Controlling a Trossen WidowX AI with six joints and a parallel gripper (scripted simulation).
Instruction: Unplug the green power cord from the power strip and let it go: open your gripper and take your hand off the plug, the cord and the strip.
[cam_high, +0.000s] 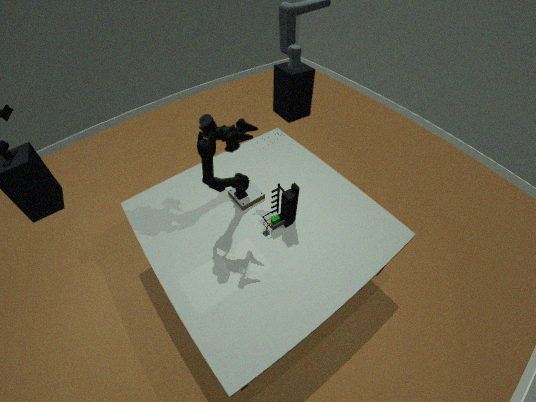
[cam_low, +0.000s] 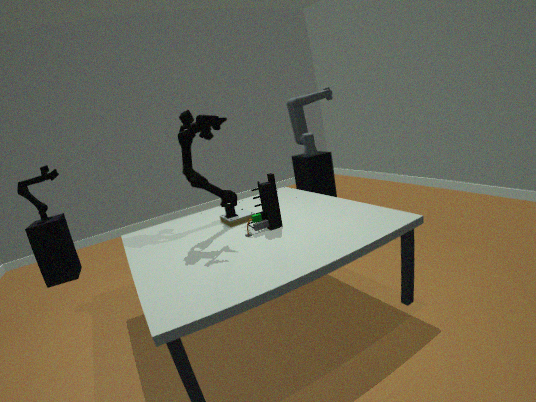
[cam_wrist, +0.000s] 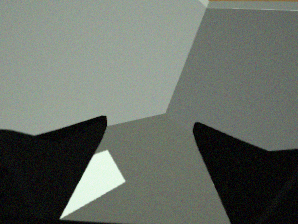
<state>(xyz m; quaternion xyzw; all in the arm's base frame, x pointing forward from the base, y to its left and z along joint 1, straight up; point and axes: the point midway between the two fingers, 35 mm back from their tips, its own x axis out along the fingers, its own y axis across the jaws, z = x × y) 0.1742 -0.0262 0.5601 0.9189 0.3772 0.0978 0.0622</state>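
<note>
Now: the green plug 520 mm below my gripper tip, 100 mm ahead of it and 70 mm to the left of it. Round my gripper tip: black upright slab: 480 mm below, 140 mm to the left, 100 mm ahead.
</note>
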